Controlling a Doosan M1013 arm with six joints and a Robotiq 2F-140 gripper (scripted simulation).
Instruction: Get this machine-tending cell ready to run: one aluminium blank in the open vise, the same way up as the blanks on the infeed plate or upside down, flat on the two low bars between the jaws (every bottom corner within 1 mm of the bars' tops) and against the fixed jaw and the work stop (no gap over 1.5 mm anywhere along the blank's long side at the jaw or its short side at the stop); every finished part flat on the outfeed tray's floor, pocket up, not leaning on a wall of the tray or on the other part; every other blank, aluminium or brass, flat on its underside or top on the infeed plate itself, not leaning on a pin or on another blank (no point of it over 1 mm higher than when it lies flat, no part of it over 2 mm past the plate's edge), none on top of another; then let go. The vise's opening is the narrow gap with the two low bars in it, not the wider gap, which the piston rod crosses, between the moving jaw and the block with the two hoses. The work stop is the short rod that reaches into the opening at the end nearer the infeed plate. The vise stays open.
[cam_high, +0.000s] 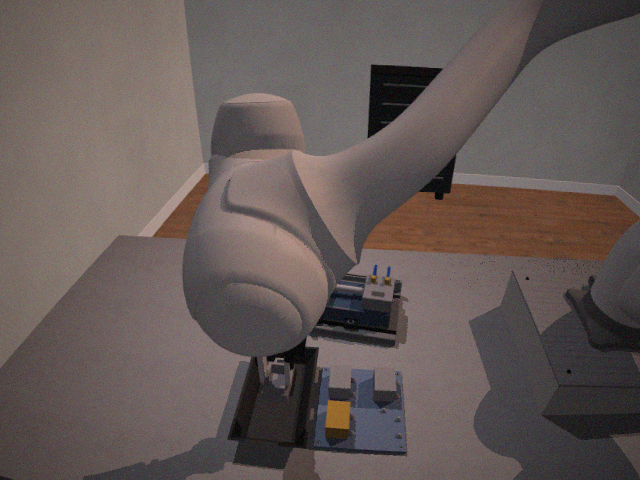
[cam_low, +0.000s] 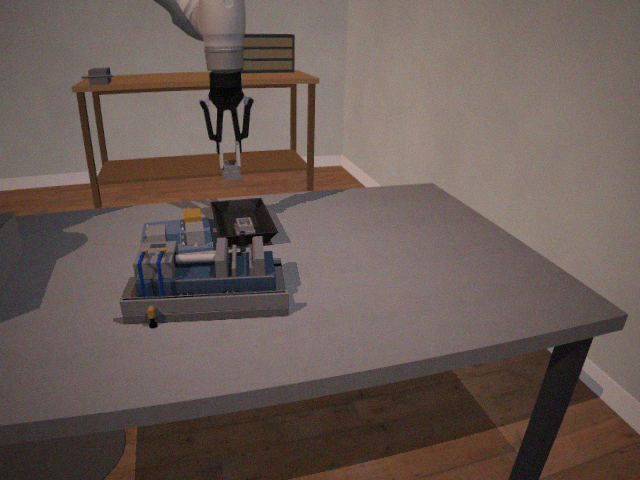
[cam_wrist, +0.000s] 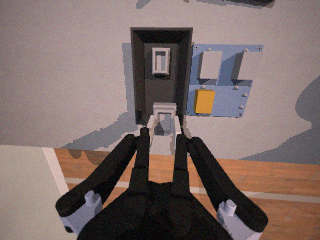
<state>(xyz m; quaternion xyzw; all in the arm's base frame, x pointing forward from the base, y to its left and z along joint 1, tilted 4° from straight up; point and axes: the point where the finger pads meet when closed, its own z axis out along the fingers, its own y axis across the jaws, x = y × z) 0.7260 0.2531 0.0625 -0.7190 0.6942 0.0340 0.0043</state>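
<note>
Right now the brass blank is 100 mm behind my hand, 20 mm to the right of it and 160 mm below it. From my hand the other things lie so: blue vise: 80 mm behind, 350 mm to the right, 150 mm below; aluminium blank: 100 mm behind, 110 mm to the right, 160 mm below; infeed plate: 150 mm behind, 60 mm to the right, 190 mm below.
</note>
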